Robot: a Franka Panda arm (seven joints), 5 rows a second.
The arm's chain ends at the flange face. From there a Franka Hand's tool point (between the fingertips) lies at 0.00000 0.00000 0.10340 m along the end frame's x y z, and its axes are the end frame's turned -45 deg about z.
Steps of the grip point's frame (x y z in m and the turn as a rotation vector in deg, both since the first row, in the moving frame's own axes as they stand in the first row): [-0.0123, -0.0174, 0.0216, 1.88, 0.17, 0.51]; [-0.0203, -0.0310, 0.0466, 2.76, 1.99, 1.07]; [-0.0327, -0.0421, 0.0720, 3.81, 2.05, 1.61]
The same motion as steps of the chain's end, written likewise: [-0.0188, -0.0010, 0.0217, 1.45, -1.21, 0.51]; [-0.0353, -0.0015, 0.0468, 3.36, -0.54, 1.07]; [-0.0508, 0.0009, 0.0723, 4.14, -1.24, 1.61]
